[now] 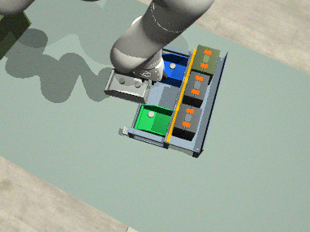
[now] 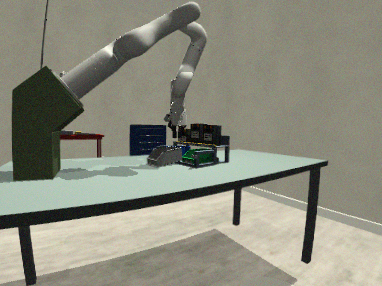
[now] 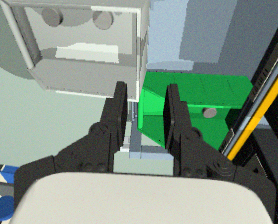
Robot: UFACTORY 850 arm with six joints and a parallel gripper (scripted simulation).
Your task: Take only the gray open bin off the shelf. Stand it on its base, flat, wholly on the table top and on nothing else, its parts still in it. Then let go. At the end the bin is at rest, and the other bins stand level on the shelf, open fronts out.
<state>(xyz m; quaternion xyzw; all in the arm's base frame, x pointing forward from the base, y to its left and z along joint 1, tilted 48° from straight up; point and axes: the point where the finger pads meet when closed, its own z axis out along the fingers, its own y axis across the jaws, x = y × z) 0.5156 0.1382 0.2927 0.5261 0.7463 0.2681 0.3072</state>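
The gray open bin is 8 cm behind my hand, 3 cm to the right of it and 12 cm below it. Round my hand: yellow rail (12 cm ahead, 5 cm to the left, 6 cm below); then blue bin (3 cm ahead, 13 cm to the left, 12 cm below); then green bin (11 cm ahead, 8 cm to the right, 12 cm below).
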